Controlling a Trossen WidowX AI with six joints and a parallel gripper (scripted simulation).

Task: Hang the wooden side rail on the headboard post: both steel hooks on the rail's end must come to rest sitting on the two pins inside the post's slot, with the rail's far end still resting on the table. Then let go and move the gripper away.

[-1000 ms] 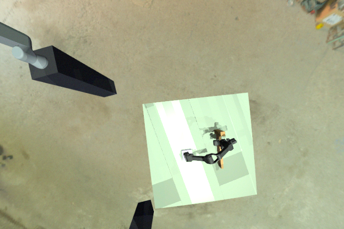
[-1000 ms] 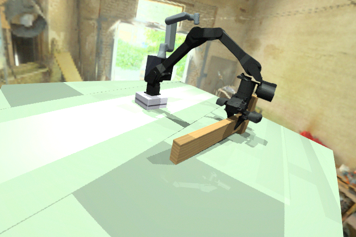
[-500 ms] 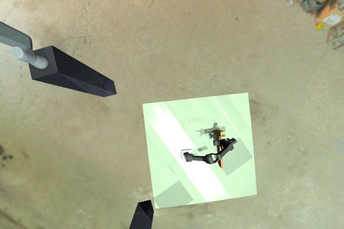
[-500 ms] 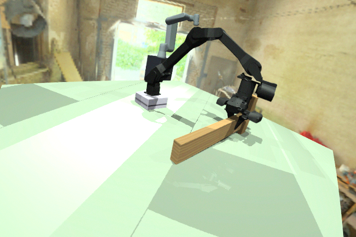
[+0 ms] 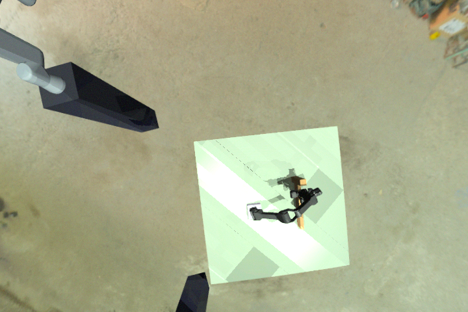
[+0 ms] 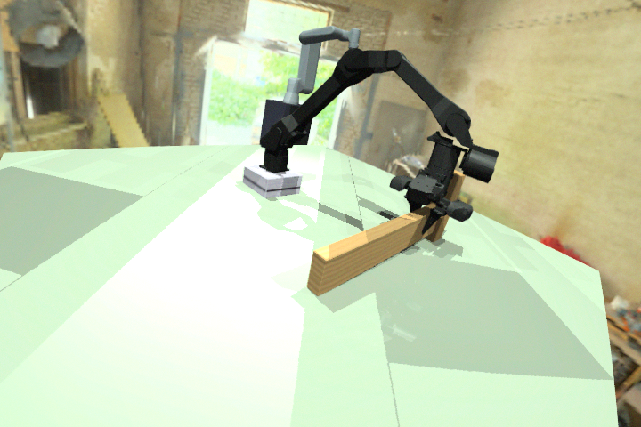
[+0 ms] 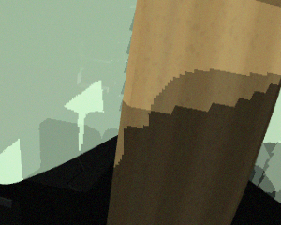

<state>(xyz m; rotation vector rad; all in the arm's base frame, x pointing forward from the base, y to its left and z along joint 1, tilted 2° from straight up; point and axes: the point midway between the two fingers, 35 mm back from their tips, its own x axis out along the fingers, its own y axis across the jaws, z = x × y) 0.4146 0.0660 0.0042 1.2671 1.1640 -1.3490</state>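
My gripper tip is 100 mm to the right of the headboard post, 40 mm below it and 10 mm short of it.
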